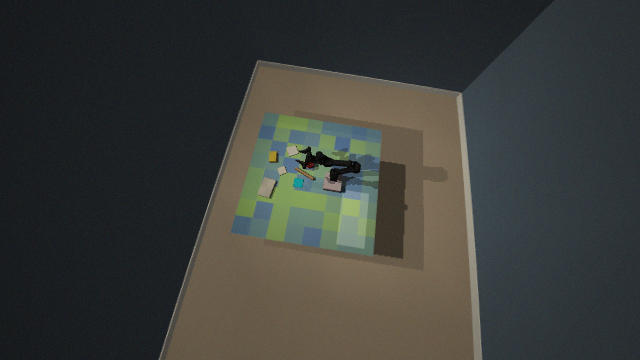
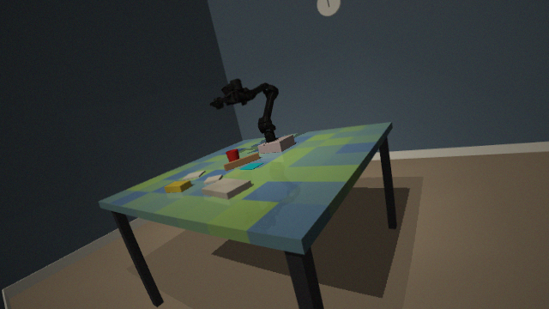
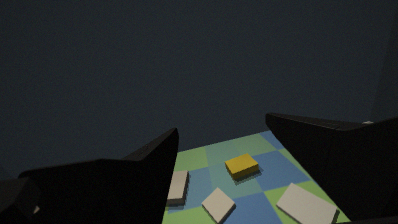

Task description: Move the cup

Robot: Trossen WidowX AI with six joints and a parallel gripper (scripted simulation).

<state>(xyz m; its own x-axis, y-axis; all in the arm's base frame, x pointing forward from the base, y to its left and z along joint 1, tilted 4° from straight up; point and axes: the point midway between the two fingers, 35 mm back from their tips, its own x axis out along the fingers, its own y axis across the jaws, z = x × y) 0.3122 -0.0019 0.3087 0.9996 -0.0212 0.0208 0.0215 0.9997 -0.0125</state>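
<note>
My gripper tip is now 32 cm above the red cup, 9 cm past it and 7 cm to the left of it. Also, from my gripper tip: flat teal pad 37 cm below, 12 cm to the left, 2 cm behind; then marble 35 cm below, 9 cm to the right, 9 cm behind; then long wooden bar 35 cm below, 6 cm behind, 3 cm to the left.
</note>
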